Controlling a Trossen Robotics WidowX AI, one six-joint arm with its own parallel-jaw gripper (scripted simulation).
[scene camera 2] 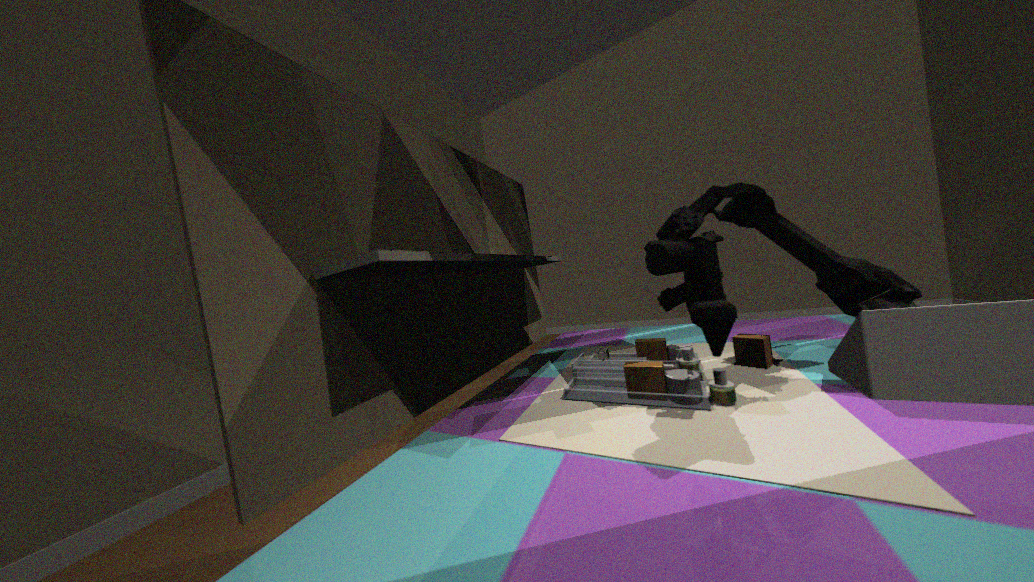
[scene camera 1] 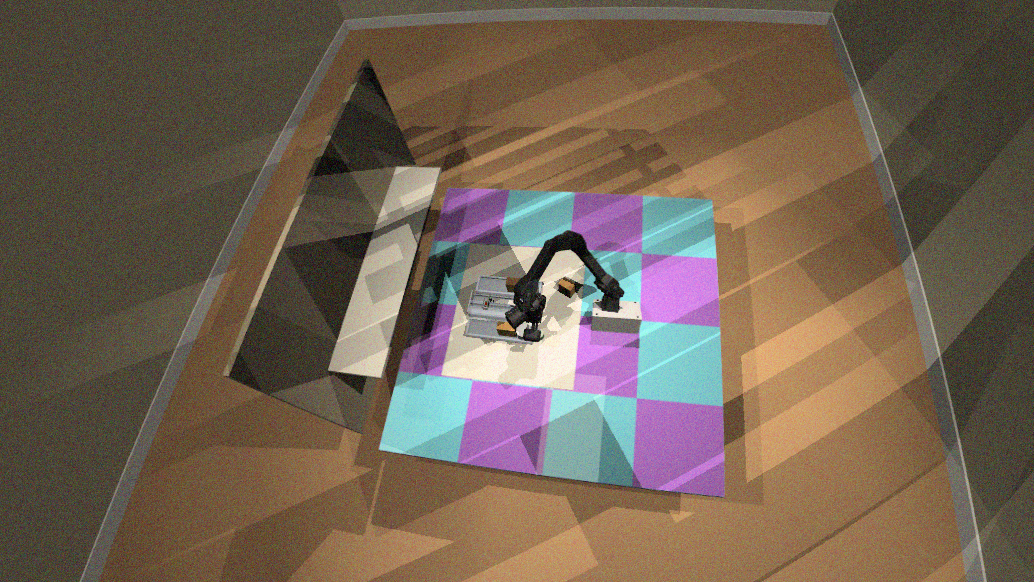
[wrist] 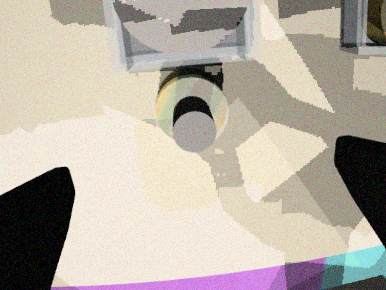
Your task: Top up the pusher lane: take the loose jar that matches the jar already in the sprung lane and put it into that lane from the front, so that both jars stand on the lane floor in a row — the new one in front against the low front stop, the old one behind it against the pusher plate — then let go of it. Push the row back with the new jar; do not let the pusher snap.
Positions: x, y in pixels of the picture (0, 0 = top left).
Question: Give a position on a lane unit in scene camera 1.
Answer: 496, 311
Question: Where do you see a brown box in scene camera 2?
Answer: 754, 350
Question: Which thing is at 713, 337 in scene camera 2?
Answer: My gripper.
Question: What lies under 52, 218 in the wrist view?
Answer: My gripper.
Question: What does my gripper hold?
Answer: Nothing.
